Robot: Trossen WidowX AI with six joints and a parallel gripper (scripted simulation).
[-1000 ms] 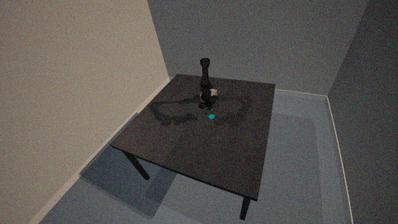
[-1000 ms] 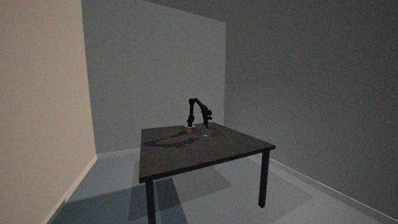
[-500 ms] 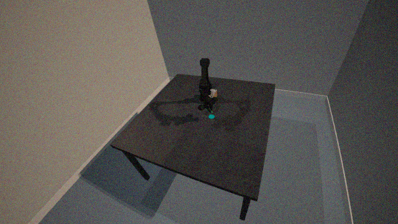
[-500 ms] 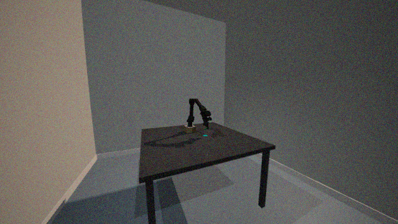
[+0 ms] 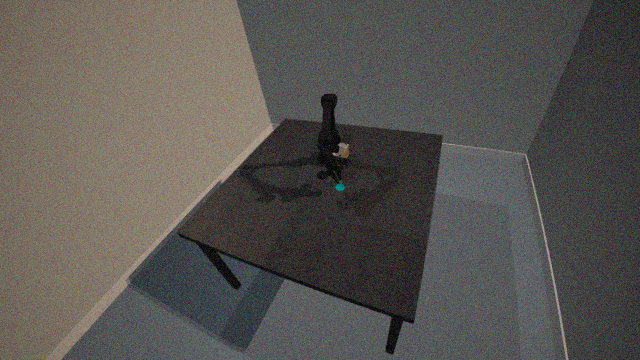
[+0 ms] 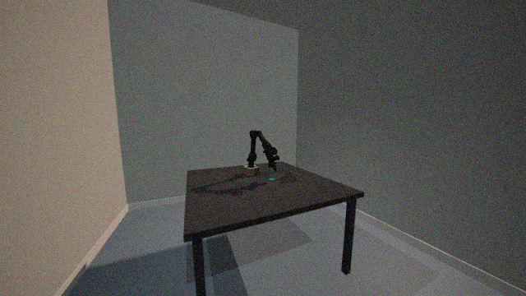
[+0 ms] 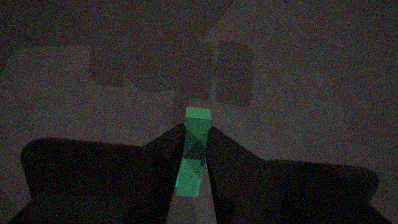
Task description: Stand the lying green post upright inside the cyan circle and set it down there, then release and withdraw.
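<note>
My gripper tip is 60 mm past the circle, 10 mm to the left of it and 100 mm above it. Round my gripper tip: green post: 10 mm behind, 10 mm to the right, 10 mm below.
</note>
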